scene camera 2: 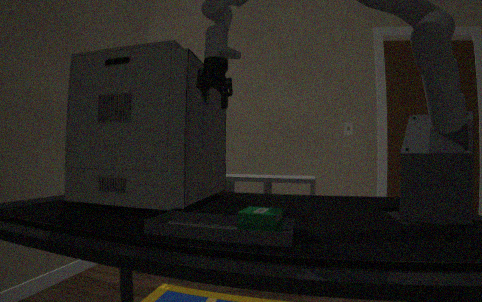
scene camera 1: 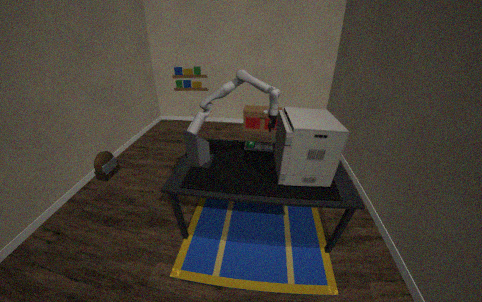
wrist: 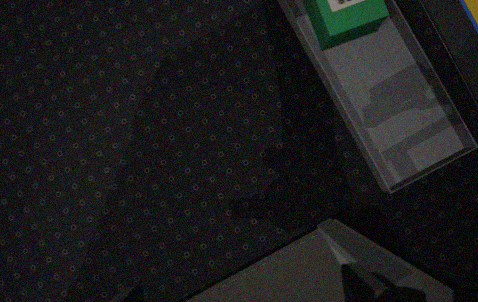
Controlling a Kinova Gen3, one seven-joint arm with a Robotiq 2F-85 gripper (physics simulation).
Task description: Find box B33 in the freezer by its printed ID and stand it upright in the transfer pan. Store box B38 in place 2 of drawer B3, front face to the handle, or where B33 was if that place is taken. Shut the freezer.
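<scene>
The white freezer (scene camera 1: 314, 150) (scene camera 2: 130, 145) stands on the table; its pale top (wrist: 265, 277) shows at the bottom of the wrist view. Its door side faces the arm's base and looks shut; the drawers are hidden. A green box (scene camera 1: 250, 144) (scene camera 2: 260, 219) (wrist: 350, 27) lies flat in one end of a shallow grey tray (scene camera 2: 190, 228) (wrist: 348, 117). A white label shows on the box's top, but its ID is not readable. My gripper (scene camera 1: 271, 129) (scene camera 2: 215, 104) is open and empty, pointing down close beside the upper part of the freezer's door side, high above the table. No box marked B33 shows.
The arm's base (scene camera 1: 199, 151) (scene camera 2: 436, 185) stands at the other end of the dark table (scene camera 1: 230, 197). The tray lies beside the freezer near a long table edge. A wood and red cabinet (scene camera 1: 253, 123) stands behind the table. A blue and yellow mat (scene camera 1: 250, 250) lies on the floor.
</scene>
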